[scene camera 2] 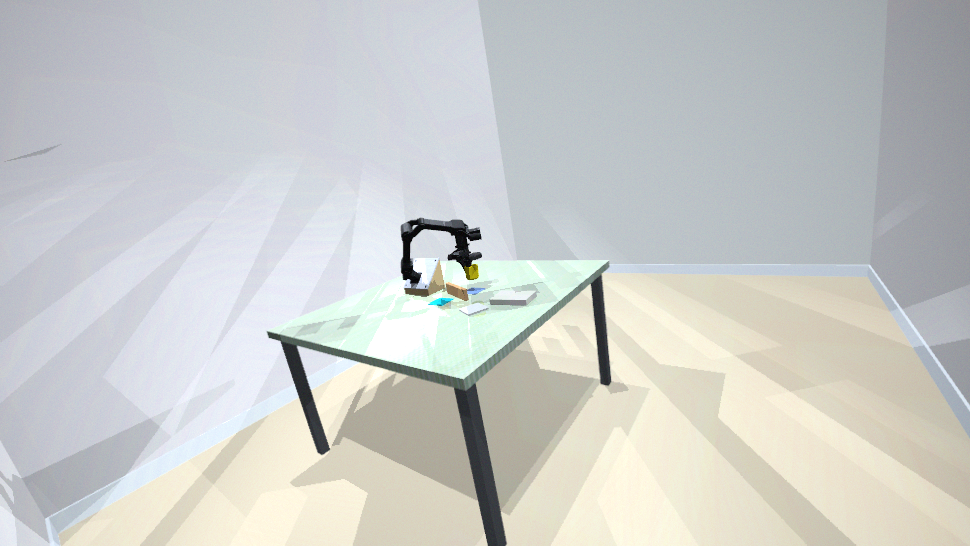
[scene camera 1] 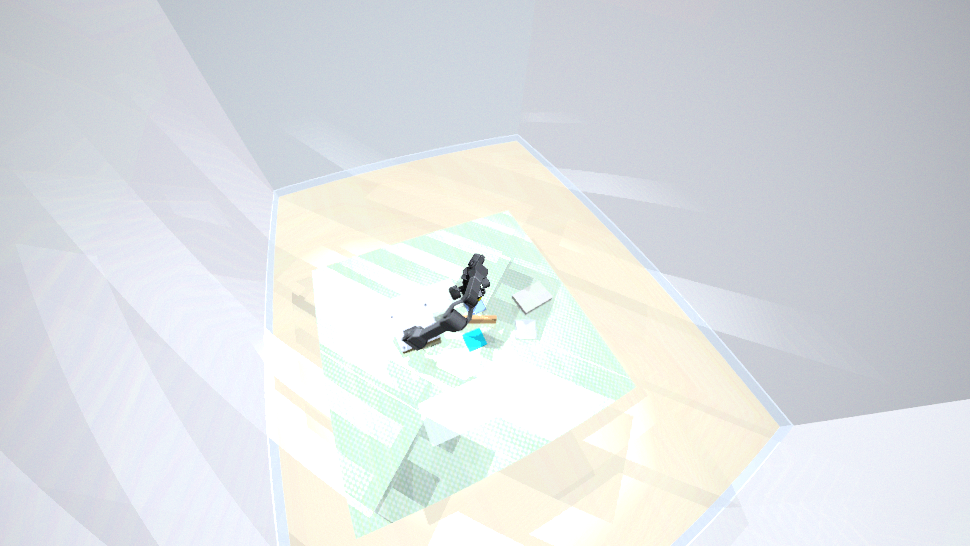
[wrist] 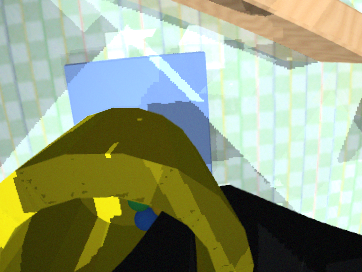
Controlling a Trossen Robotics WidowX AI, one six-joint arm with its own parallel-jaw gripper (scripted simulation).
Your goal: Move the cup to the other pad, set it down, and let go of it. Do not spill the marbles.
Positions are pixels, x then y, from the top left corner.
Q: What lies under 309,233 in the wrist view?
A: My gripper.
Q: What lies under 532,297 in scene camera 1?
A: A flat white box.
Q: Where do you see a light blue pad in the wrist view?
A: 175,85
